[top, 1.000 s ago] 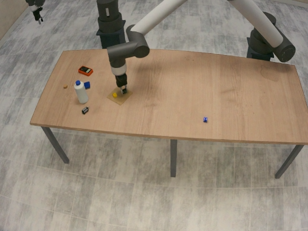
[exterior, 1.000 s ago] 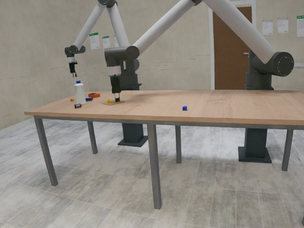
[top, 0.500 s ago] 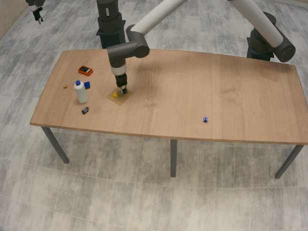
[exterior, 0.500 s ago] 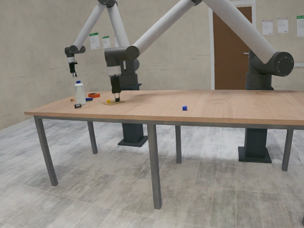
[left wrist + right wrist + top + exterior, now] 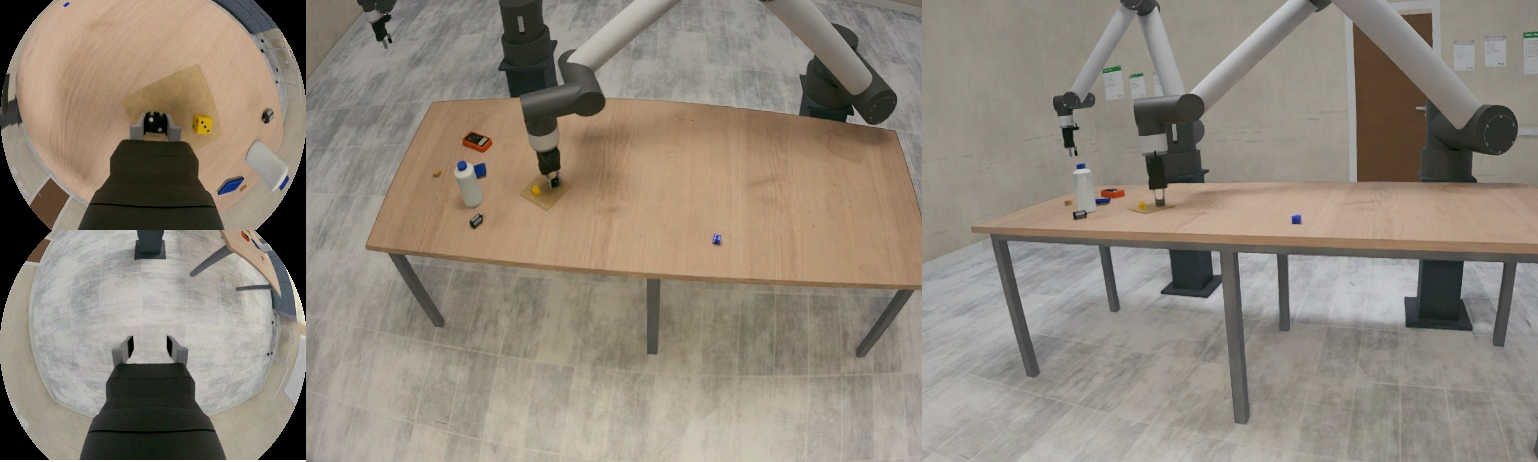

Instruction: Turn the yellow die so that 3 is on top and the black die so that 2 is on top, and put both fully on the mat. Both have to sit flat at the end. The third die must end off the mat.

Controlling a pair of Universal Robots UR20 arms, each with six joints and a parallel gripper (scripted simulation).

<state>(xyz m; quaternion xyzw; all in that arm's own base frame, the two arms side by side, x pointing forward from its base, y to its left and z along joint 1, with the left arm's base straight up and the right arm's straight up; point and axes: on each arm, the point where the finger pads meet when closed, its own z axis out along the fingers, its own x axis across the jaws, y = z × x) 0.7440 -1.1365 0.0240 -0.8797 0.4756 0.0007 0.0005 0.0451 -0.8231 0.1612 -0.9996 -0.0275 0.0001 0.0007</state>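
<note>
My left gripper is now 1 cm above the black die. Round my left hand: white bottle 11 cm ahead, 29 cm to the right, 7 cm above; tan mat 2 cm ahead, 3 cm to the right, 2 cm below; yellow die 4 cm ahead, 6 cm to the right, 1 cm below.
</note>
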